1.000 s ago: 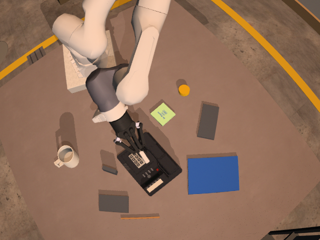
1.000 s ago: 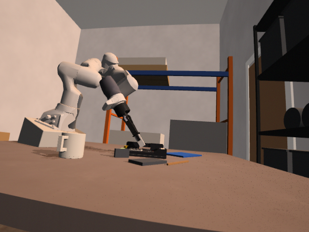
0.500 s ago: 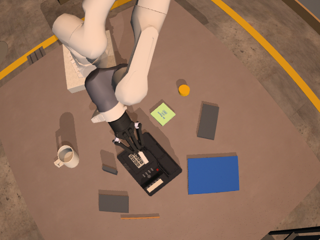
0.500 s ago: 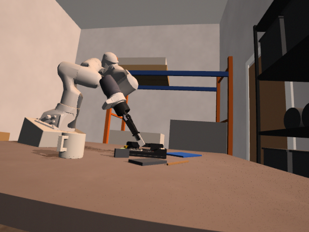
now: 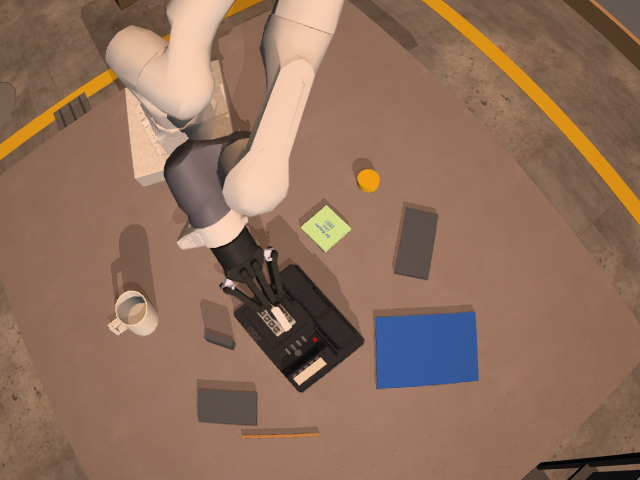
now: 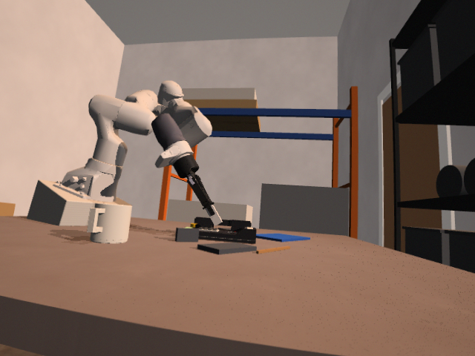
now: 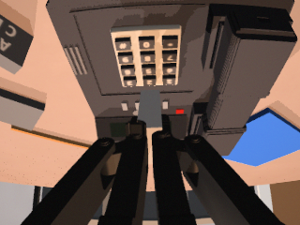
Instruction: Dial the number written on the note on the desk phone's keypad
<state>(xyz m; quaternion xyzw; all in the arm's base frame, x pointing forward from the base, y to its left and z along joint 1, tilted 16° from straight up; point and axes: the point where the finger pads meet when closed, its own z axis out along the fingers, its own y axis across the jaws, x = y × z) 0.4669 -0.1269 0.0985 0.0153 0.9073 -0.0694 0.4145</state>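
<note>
The handset is 7 cm to the left of my hand, 3 cm below it and 3 cm ahead of it. Round my hand: pencil: 17 cm to the right, 17 cm ahead, 7 cm below; grey block: 12 cm to the right, 6 cm below, 6 cm behind; note: 22 cm to the left, 9 cm behind, 7 cm below.
</note>
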